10 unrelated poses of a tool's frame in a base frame.
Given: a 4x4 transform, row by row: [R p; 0 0 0 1], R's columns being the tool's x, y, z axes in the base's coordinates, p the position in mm. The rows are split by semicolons.
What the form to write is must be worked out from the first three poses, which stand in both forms.
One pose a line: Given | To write
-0.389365 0.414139 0.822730 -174.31; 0.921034 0.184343 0.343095 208.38; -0.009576 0.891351 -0.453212 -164.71; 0 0 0 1 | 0.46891 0.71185 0.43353 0.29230 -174.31 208.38 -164.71
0.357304 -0.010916 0.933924 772.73; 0.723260 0.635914 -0.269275 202.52; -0.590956 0.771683 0.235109 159.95; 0 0 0 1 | 0.34867 0.51076 0.24591 0.74638 772.73 202.52 159.95
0.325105 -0.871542 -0.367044 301.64; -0.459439 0.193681 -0.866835 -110.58; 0.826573 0.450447 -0.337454 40.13; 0 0 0 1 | 0.60599 -0.54910 0.18958 0.54345 301.64 -110.58 40.13
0.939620 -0.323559 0.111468 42.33; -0.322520 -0.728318 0.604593 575.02; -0.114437 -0.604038 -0.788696 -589.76; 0 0 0 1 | -0.92960 0.17375 0.00080 0.32504 42.33 575.02 -589.76
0.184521 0.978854 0.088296 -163.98; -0.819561 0.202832 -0.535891 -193.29; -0.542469 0.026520 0.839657 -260.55; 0 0 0 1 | 0.18844 0.21134 -0.60256 0.74616 -163.98 -193.29 -260.55
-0.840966 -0.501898 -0.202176 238.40; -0.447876 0.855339 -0.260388 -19.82; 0.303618 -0.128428 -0.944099 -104.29; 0 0 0 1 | 0.24889 -0.95399 0.10189 0.13255 238.40 -19.82 -104.29
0.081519 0.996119 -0.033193 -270.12; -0.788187 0.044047 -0.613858 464.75; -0.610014 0.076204 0.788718 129.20; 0 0 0 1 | 0.24938 0.20845 -0.64482 0.69179 -270.12 464.75 129.20
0.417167 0.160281 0.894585 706.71; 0.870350 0.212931 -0.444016 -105.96; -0.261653 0.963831 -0.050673 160.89; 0 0 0 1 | 0.56011 0.46001 0.28250 0.62838 706.71 -105.96 160.89
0.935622 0.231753 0.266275 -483.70; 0.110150 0.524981 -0.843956 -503.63; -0.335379 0.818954 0.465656 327.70; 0 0 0 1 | 0.48605 0.17586 -0.03554 0.85532 -483.70 -503.63 327.70
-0.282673 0.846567 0.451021 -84.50; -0.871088 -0.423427 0.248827 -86.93; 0.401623 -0.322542 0.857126 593.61; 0 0 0 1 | -0.26628 0.02302 -0.80050 0.53643 -84.50 -86.93 593.61
